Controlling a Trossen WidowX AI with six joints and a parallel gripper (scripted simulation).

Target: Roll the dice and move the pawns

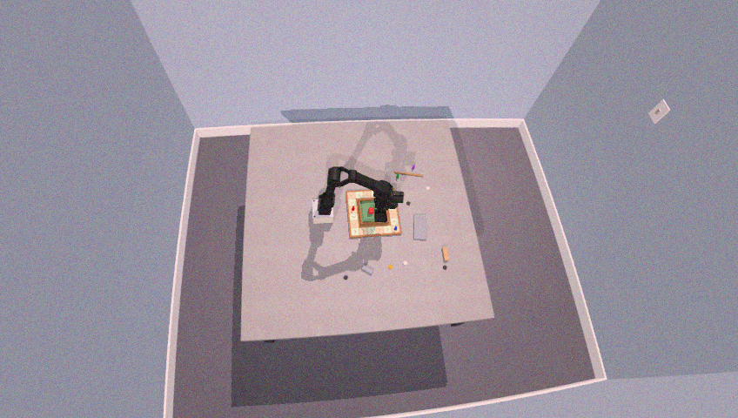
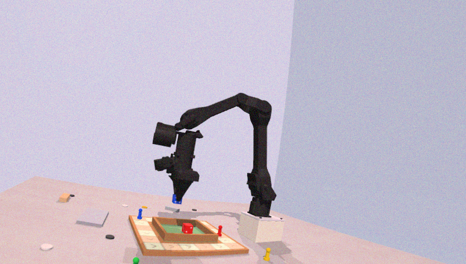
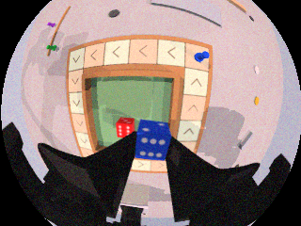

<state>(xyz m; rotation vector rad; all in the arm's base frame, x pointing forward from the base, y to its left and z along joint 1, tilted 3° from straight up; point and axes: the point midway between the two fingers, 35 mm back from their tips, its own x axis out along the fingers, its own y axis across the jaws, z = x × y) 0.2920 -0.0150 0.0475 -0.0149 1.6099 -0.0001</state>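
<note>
Right now my gripper tip is 130 mm past the red pawn, 70 mm above it and 50 mm to the right of it. From my gripper tip the other things lie so: grey slab: 240 mm ahead, 100 mm below, 40 mm to the right; blue pawn: 100 mm ahead, 70 mm below, 60 mm to the right; yellow pawn: 220 mm to the left, 210 mm behind, 90 mm below.
</note>
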